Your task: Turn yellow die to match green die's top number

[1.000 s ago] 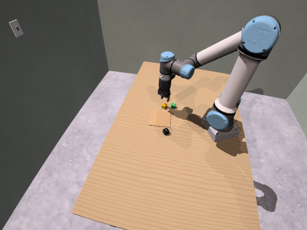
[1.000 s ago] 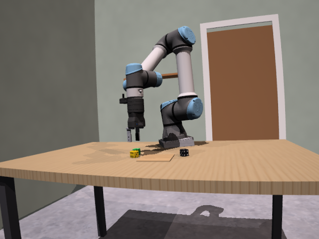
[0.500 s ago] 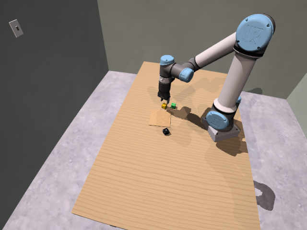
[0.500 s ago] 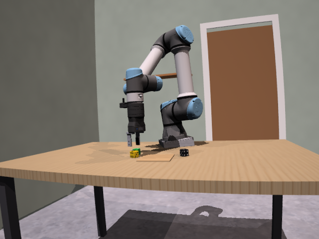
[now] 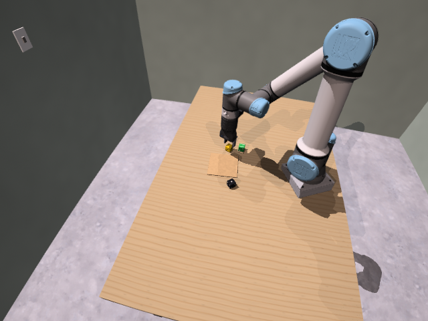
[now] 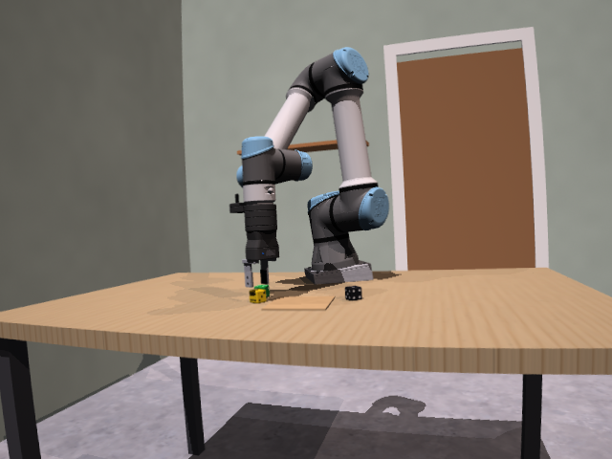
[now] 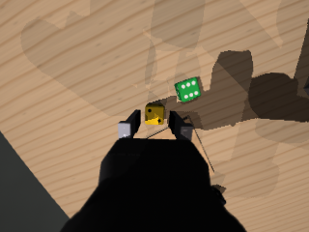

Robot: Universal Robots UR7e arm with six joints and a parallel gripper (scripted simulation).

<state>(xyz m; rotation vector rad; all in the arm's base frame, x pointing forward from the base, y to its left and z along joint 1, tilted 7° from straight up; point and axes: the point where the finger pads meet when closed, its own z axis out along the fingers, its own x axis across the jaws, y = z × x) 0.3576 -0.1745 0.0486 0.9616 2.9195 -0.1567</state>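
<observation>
The yellow die lies 4 cm below my hand. The rest, counted from my hand: tan mat 10 cm to the left, 6 cm below, 3 cm ahead; green die 6 cm behind, 4 cm below; black die 23 cm to the left, 4 cm below.
</observation>
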